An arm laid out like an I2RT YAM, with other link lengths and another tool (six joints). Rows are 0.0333 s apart.
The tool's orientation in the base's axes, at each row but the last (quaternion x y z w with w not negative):
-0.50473 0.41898 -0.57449 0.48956
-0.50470 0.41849 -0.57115 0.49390
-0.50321 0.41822 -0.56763 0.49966
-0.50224 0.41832 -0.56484 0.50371
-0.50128 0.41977 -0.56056 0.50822
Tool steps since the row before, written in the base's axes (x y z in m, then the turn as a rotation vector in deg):
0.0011 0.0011 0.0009 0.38 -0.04 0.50
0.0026 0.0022 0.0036 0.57 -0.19 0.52
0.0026 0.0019 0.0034 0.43 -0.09 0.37
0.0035 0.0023 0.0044 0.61 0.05 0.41
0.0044 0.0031 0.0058 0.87 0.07 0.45
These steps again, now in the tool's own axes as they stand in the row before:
-0.0009 -0.0009 0.0012 0.12 -0.43 0.45
-0.0016 -0.0035 0.0031 0.27 -0.40 0.63
-0.0013 -0.0032 0.0031 0.15 -0.29 0.48
-0.0016 -0.0041 0.0042 0.02 -0.32 0.66
-0.0022 -0.0054 0.0053 0.01 -0.32 0.93

